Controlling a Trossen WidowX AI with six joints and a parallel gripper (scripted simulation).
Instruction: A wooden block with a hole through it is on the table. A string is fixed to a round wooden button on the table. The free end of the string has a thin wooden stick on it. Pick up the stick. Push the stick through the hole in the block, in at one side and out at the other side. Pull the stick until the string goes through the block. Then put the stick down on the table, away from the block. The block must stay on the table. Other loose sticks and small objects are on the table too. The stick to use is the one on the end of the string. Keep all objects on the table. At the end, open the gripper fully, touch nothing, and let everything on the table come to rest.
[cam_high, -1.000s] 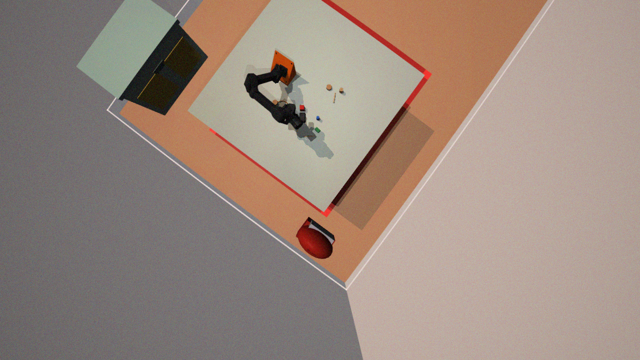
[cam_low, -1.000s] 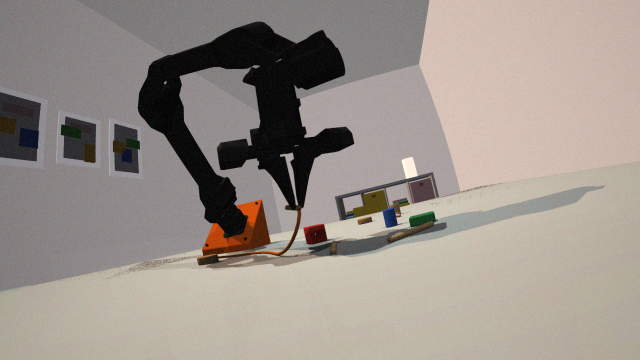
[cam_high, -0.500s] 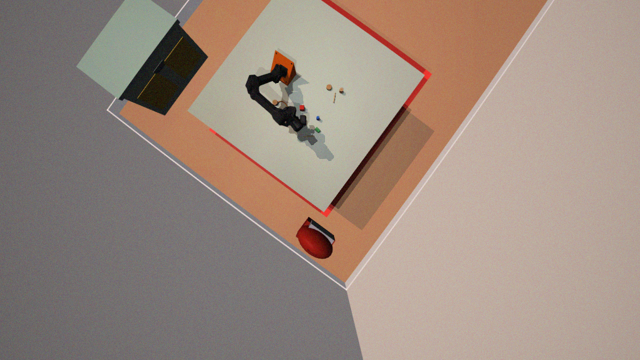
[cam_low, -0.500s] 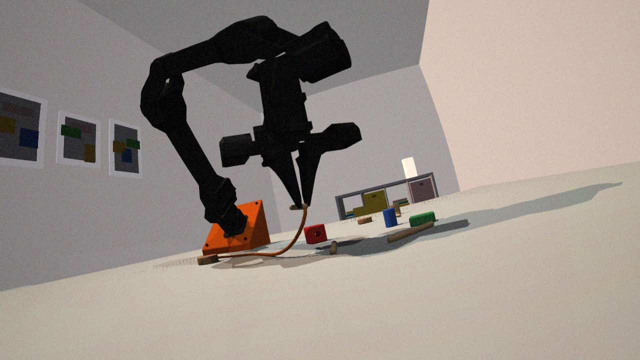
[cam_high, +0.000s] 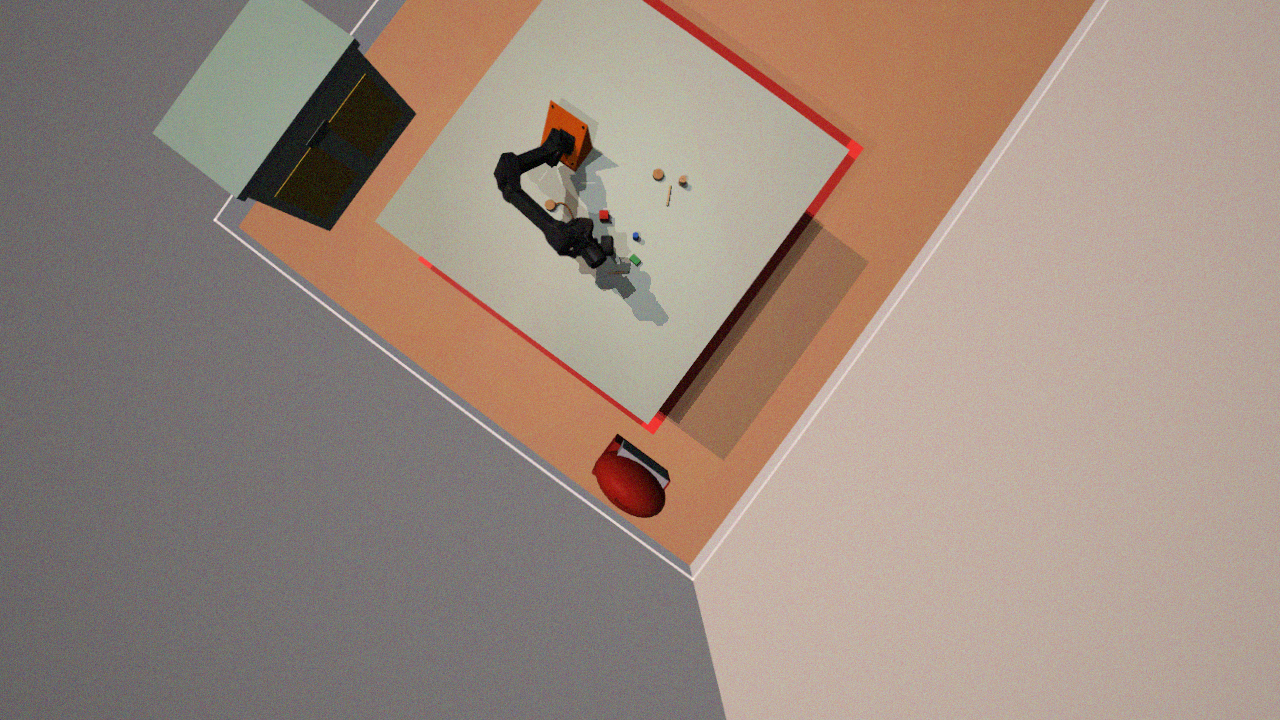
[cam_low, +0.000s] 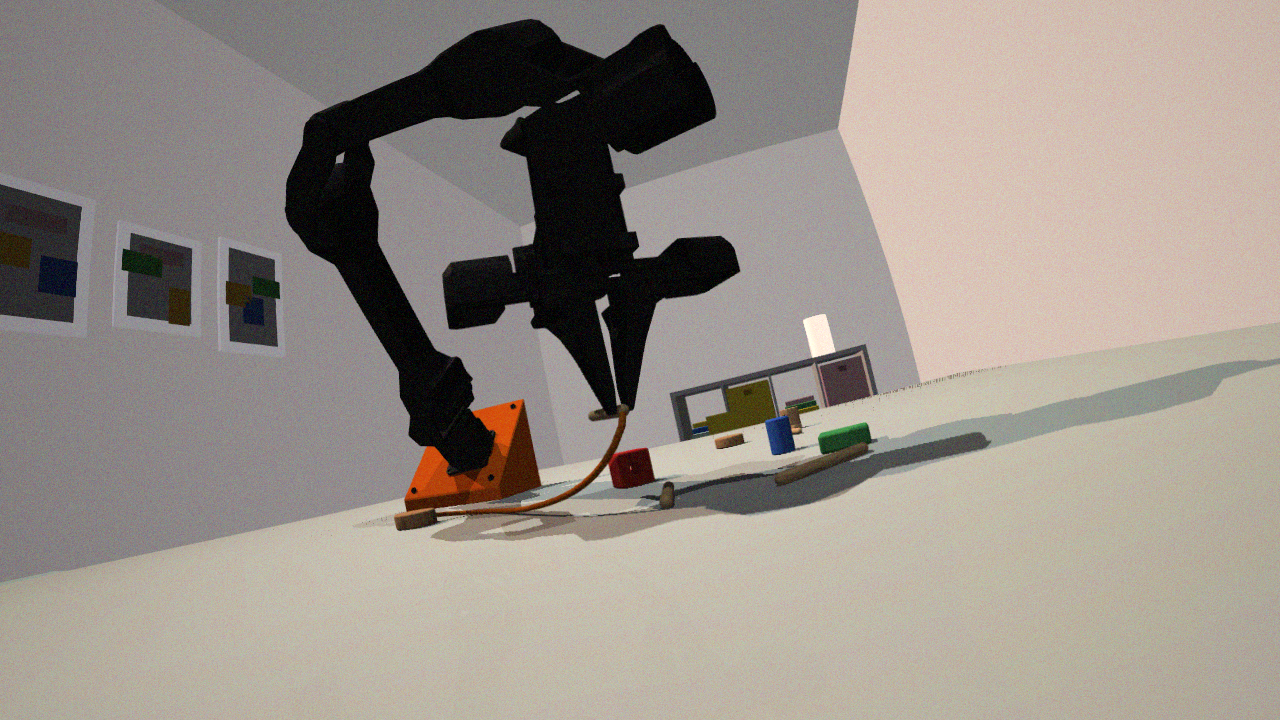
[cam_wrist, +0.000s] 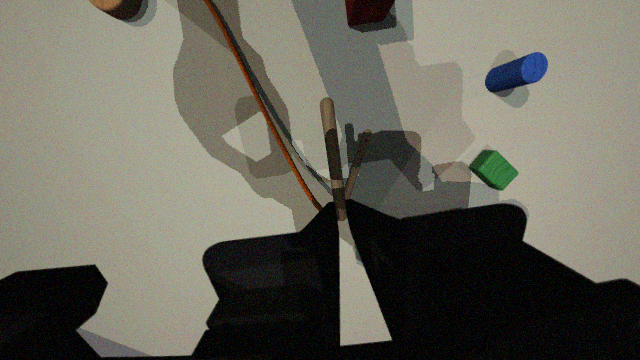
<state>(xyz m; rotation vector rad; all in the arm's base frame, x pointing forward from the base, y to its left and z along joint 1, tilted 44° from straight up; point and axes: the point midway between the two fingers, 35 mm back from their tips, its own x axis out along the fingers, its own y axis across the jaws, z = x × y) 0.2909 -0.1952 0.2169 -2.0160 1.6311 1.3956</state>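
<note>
My gripper tip is 4 cm past the red block, 15 cm to the right of it and 5 cm above it. Round my gripper tip: green block: 14 cm ahead, 8 cm to the left, 5 cm below; then round wooden button: 24 cm behind, 8 cm to the left, 5 cm below; then blue cylinder: 10 cm ahead, 15 cm to the left, 5 cm below.
</note>
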